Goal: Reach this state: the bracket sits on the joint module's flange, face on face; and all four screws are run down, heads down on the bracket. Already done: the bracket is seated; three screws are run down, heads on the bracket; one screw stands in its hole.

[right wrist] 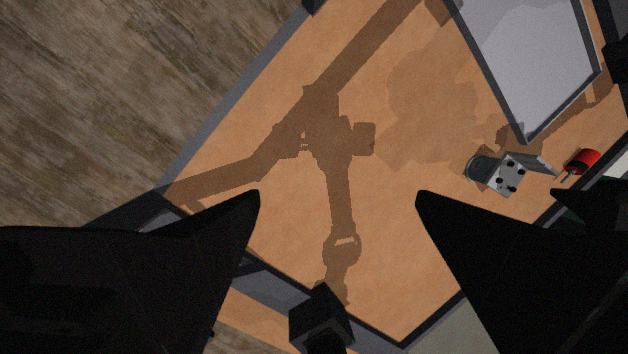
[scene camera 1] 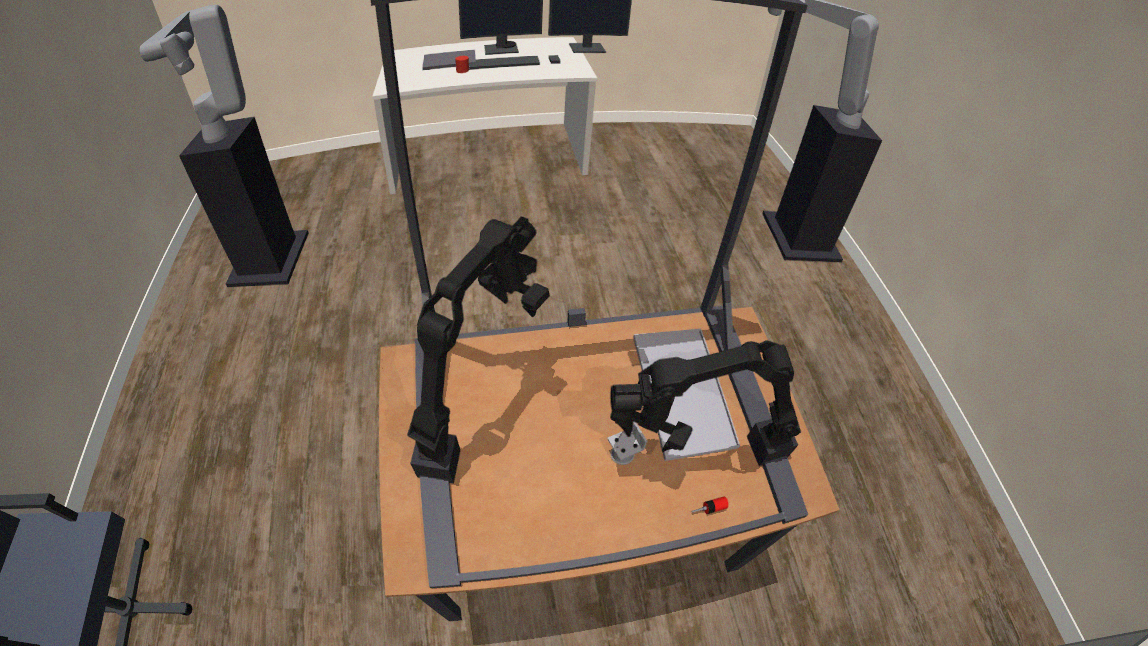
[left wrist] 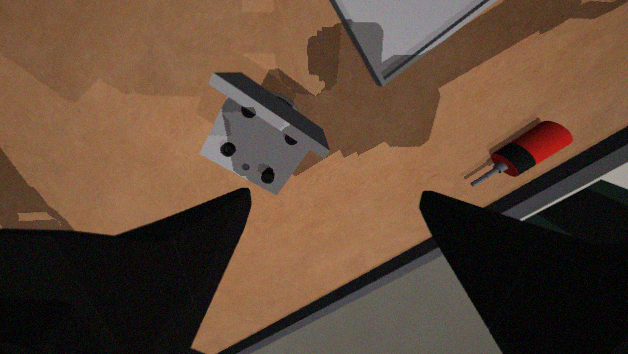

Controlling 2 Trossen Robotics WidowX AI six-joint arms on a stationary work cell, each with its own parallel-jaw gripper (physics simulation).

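Places are measured from the left arm's base along level axes (x ahead, y left, z up), in millimetres.
Where they show: left gripper, fingertip midpoint: (right wrist: pixel 574 187) (scene camera 1: pixel 646 442) (left wrist: pixel 335 197); right gripper, fingertip midpoint: (right wrist: pixel 337 197) (scene camera 1: pixel 519 309); left arm's base, link origin: (scene camera 1: pixel 777 434); right arm's base, link origin: (right wrist: pixel 323 342) (scene camera 1: pixel 433 449).
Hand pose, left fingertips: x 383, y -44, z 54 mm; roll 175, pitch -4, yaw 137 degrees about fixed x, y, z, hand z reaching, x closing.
Each offset is from my left fingertips to the top centre of the thing.
The grey bracket (scene camera 1: pixel 627 442) (left wrist: pixel 257 132) (right wrist: pixel 512 174) sits on the flange of the joint module {68 mm down, 31 mm ahead, 40 mm right} (right wrist: pixel 481 168), its upright plate on one side. Four dark screw heads show on it. In the left wrist view the nearest screw {54 mm down, 44 mm ahead, 19 mm right} (left wrist: pixel 267 175) looks taller than the others and casts a shadow; the left screw {60 mm down, 52 mm ahead, 54 mm right} (left wrist: pixel 228 149) and the two beside the upright plate look low. My left gripper (scene camera 1: pixel 651 434) (left wrist: pixel 335 197) is open and empty, above and beside the bracket. My right gripper (scene camera 1: pixel 513 295) (right wrist: pixel 337 197) is open and empty, raised high at the back left of the table.
A red screwdriver {97 mm down, 144 mm back, 172 mm left} (scene camera 1: pixel 715 505) (left wrist: pixel 540 145) (right wrist: pixel 585 161) lies near the front right of the table. A pale tray {115 mm down, 201 mm back, 195 mm right} (scene camera 1: pixel 704 423) (left wrist: pixel 425 22) (right wrist: pixel 545 60) lies behind and right of the bracket. Frame posts rise at the table's back corners.
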